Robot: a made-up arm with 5 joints.
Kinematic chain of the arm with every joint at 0, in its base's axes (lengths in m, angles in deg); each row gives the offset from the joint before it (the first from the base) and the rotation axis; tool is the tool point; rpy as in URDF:
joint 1: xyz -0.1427 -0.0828 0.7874 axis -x
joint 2: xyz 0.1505 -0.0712 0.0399 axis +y
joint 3: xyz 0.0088 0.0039 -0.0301 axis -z
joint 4: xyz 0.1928 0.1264 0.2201 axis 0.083 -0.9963 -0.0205
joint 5: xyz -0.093 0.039 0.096 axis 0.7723 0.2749 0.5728
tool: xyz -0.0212 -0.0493 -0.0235 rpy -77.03 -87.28 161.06
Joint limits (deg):
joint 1: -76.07..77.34
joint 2: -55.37..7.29
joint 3: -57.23..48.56
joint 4: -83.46..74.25
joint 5: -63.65..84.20
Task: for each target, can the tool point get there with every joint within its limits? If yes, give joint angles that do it. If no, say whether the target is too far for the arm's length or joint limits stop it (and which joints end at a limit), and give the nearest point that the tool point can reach.
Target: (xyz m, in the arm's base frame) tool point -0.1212 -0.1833 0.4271
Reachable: no: joint limits stop it (at a limit: joint 1, joint 2, joint 3, joint 4, joint 5) | nearest point -0.1115 -0.0059 0.6762 | short by 0.306 m
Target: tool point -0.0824 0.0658 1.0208
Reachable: yes | joints 19.64 -32.21 -14.26 9.57 -0.26
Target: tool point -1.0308 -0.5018 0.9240
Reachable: no: too far | nearest point -0.3012 -0.2642 0.9669 | short by 0.768 m
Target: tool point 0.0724 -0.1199 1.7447
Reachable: no: too far | nearest point 0.0418 -0.1031 1.3111 | short by 0.435 m
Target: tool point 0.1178 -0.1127 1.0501
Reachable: yes | joints -10.65 -8.62 25.94 16.87 53.88
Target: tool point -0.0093 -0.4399 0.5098
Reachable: no: joint limits stop it (at a limit: joint 1, joint 3, joint 4) | nearest point -0.0214 -0.5600 0.7330 | short by 0.254 m
